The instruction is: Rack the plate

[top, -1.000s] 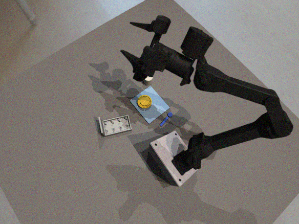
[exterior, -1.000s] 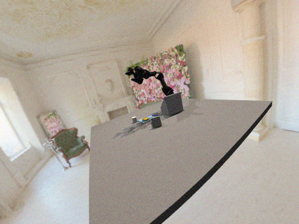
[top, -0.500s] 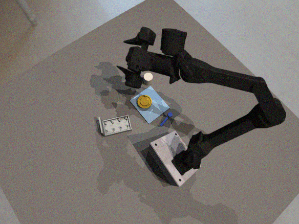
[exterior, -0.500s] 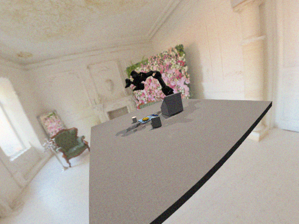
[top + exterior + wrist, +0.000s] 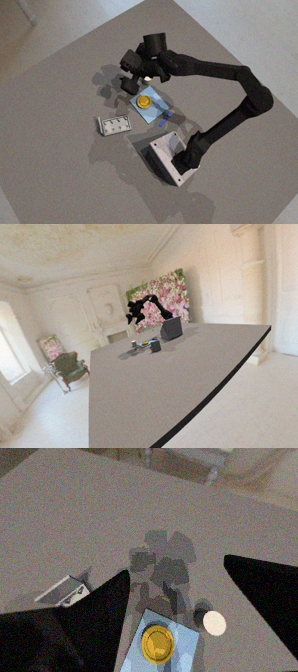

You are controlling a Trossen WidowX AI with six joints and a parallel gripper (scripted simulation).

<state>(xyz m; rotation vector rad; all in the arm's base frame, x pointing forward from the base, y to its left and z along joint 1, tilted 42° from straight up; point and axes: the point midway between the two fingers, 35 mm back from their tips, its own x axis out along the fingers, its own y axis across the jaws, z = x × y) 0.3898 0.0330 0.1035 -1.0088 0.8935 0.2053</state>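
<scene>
My gripper tip is now 22 cm above the yellow plate, 8 cm past it and 4 cm to the left of it. From my gripper tip the other things lie so: white cup 21 cm below, 12 cm to the right; then grey dish rack 21 cm below, 14 cm to the left, 10 cm behind; then light blue mat 23 cm below, 10 cm behind, 5 cm to the right.
</scene>
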